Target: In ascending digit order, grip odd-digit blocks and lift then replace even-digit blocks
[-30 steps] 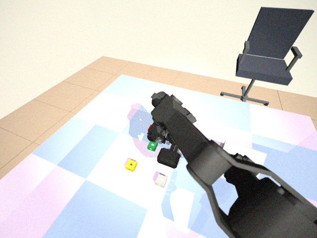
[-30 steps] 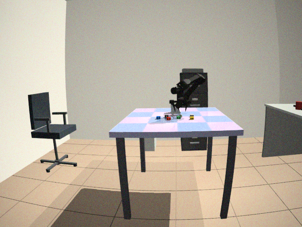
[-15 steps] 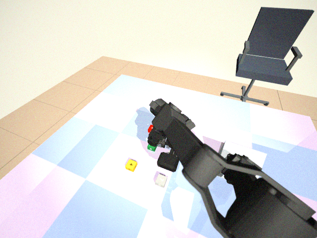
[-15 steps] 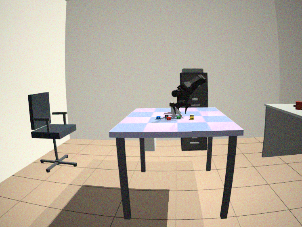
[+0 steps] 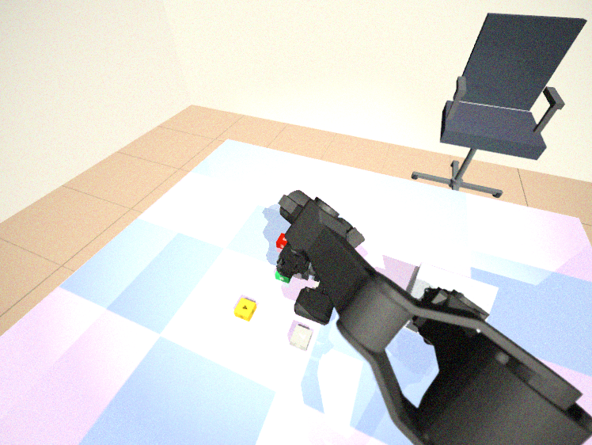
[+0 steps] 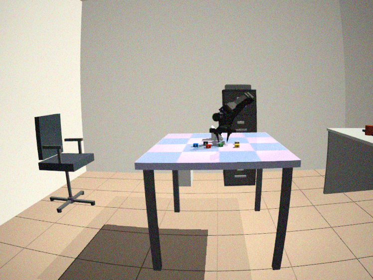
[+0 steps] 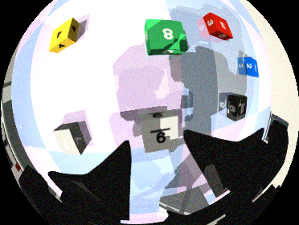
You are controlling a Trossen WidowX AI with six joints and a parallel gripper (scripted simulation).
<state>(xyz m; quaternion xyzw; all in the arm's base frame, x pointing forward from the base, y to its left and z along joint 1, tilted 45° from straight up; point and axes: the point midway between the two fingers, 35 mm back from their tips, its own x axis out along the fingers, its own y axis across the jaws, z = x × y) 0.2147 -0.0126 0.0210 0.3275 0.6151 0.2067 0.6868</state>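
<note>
The white block lies 10 mm ahead of my gripper tip. The rest, counted from my gripper tip: green block (90 mm ahead, 30 mm to the right); then grey block (20 mm ahead, 100 mm to the left); then black block (120 mm to the right).
</note>
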